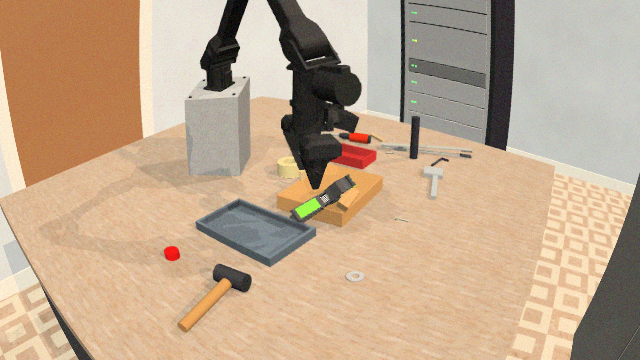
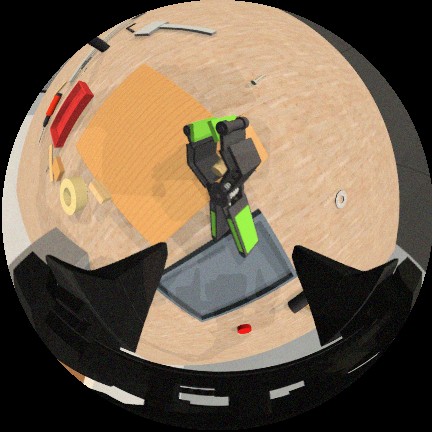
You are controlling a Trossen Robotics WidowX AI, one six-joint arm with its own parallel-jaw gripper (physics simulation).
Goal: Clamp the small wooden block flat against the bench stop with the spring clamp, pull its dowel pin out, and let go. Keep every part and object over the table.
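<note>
The open gripper is empty and points down above the wooden board, its fingers wide apart. The spring clamp, black with green grips and pads, lies tilted at the board's tray-side edge, apart from the fingers. A tan dowel pin shows between its jaws. An orange wood piece, seemingly the bench stop, is beside the jaws, partly hidden. Small wooden pieces lie off the board: a pale one and an orange one. I cannot tell which is the block.
A grey tray lies beside the board under the clamp handles. Near the board are a tape roll and red bin. A black post stands behind. A mallet, red cap and washer lie in front.
</note>
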